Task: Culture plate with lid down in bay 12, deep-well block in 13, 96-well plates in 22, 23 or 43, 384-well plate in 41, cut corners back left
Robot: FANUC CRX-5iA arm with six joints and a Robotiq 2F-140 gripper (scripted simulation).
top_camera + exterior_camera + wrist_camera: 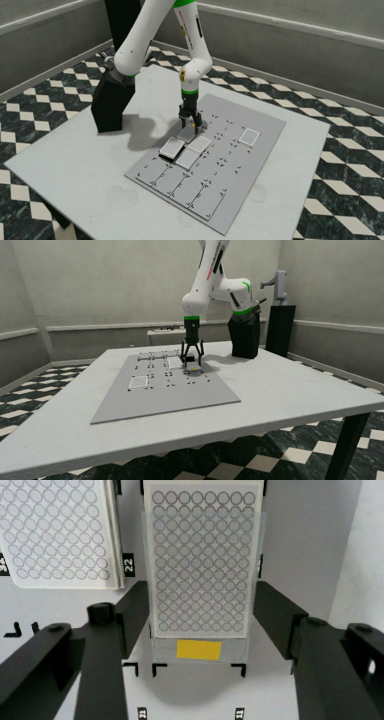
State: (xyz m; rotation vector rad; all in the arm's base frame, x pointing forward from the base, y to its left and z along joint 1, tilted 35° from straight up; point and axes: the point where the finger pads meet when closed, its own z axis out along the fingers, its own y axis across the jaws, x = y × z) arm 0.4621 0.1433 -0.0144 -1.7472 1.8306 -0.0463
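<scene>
The lid is 2 cm below my hand. The rest, counted from my hand: 384-well plate: 31 cm ahead, 16 cm to the left, 3 cm below; then black deep-well block: 19 cm to the right, 2 cm below, 1 cm ahead.
</scene>
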